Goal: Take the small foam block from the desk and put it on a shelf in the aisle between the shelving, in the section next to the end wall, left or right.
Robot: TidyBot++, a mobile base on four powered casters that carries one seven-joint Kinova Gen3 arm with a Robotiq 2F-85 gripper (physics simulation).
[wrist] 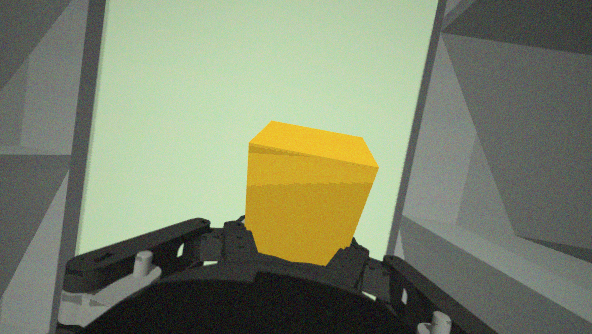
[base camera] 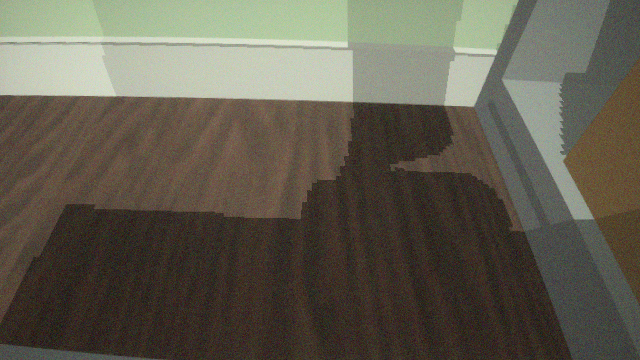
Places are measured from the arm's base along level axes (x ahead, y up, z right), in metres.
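Where they show: gripper, fingertip midpoint: (wrist: 296,230).
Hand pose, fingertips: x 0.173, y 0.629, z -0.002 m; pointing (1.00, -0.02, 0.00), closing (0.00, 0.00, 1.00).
After its pixels a point has its place.
My gripper (wrist: 296,230) @(x 0.173, y 0.629, z -0.002 m) is shut on the yellow foam block (wrist: 310,200) @(x 0.118, y 0.666, z 0.002 m), which stands up from between the fingertips in the wrist view. The pale green end wall (wrist: 200,75) @(x 0.541, y 0.851, z -0.321 m) (base camera: 225,20) @(x 0.549, y -0.283, z -0.120 m) is behind the block in the wrist view and runs across the top of the base camera view. Grey shelving shows on both sides of the block in the wrist view: a left unit with its upright (wrist: 82,125) @(x 0.497, y 0.669, z -0.577 m), and a right unit with a shelf board (wrist: 495,265) @(x 0.288, y 0.594, z 0.255 m). The block is apart from both. The gripper does not show in the base camera view.
In the base camera view a grey shelving frame (base camera: 515,160) @(x 0.406, y -0.362, z 0.242 m) stands at the right, with a brown box (base camera: 615,175) @(x 0.310, y -0.276, z 0.266 m) in it. A white baseboard (base camera: 225,72) @(x 0.535, y -0.352, z -0.127 m) runs along the end wall above the dark wood floor (base camera: 200,150) @(x 0.427, y -0.397, z -0.144 m). Shadows fall on the floor and wall.
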